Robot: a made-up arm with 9 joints. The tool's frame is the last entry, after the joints.
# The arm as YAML. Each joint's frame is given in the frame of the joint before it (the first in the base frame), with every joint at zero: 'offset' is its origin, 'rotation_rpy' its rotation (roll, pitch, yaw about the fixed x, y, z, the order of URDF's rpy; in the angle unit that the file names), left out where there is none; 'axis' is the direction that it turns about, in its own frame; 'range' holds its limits. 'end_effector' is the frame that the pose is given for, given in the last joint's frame.
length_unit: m
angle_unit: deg
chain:
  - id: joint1
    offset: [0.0, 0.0, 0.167]
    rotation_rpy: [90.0, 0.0, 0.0]
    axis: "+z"
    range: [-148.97, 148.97]
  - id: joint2
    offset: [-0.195, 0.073, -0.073]
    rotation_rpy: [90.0, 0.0, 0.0]
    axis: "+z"
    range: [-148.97, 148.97]
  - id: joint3
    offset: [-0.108, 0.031, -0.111]
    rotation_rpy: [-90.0, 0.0, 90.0]
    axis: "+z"
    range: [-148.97, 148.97]
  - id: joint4
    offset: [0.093, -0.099, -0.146]
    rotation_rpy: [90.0, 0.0, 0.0]
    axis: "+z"
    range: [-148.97, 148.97]
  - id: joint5
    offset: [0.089, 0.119, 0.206]
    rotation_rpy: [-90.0, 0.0, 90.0]
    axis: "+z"
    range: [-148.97, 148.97]
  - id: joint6
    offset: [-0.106, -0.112, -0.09]
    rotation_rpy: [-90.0, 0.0, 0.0]
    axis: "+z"
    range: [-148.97, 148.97]
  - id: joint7
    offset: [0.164, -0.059, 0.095]
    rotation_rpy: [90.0, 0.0, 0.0]
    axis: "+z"
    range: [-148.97, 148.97]
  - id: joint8
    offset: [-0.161, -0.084, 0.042]
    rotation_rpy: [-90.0, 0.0, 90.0]
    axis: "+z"
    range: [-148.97, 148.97]
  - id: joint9
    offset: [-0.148, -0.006, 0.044]
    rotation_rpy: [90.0, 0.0, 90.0]
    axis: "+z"
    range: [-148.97, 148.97]
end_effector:
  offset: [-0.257, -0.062, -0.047]
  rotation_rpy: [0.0, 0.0, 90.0]
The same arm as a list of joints. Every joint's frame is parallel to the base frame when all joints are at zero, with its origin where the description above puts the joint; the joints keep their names.
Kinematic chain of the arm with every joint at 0, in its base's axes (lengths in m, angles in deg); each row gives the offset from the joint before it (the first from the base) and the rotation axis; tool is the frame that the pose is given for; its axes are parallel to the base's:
joint1: xyz 0.0000 0.0000 0.1670 axis -y
joint2: xyz -0.1950 0.0730 0.0730 axis -z
joint3: xyz -0.1080 -0.0310 0.1110 axis -x
joint4: xyz 0.1460 -0.0930 -0.0990 axis -z
joint5: xyz -0.1190 -0.0890 -0.2060 axis +y
joint6: xyz 0.1060 -0.0900 -0.1120 axis +z
joint7: xyz -0.1640 0.0590 0.0950 axis +y
joint8: xyz 0.1610 0.0420 -0.0840 axis +x
joint9: xyz 0.0440 0.0060 -0.1480 axis +z
tool: xyz -0.0620 0.2570 -0.0470
Joint limits (deg, base to tool): -148.97..148.97 -148.97..148.97 -148.97..148.97 -148.97..148.97 -148.97..148.97 -148.97..148.97 -148.97..148.97 -148.97..148.97 -148.97..148.97

